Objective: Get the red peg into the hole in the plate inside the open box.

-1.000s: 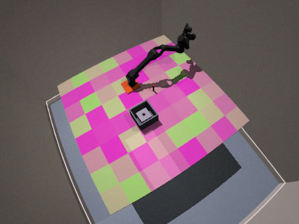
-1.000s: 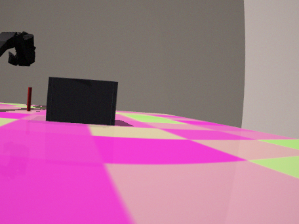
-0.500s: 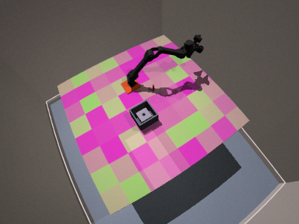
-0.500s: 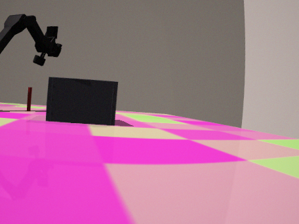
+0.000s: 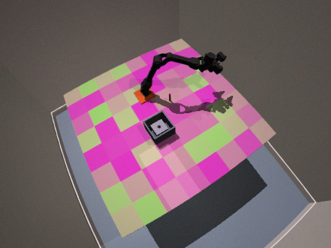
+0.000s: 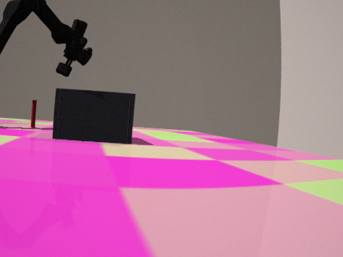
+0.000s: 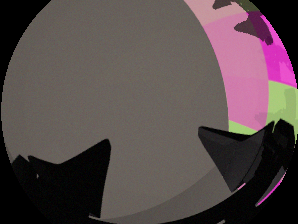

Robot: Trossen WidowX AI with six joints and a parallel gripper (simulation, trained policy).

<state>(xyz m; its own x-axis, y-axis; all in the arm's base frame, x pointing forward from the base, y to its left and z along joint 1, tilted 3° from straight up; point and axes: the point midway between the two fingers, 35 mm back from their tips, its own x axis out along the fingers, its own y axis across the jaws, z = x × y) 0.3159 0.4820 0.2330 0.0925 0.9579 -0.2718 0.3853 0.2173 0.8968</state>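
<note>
My gripper tip is 410 mm to the left of the red peg, 230 mm above it and 130 mm past it. Also, from my gripper tip: dark box: 630 mm to the right, 240 mm below, 10 mm ahead; light grey plate: 630 mm to the right, 230 mm below, 10 mm ahead.
</note>
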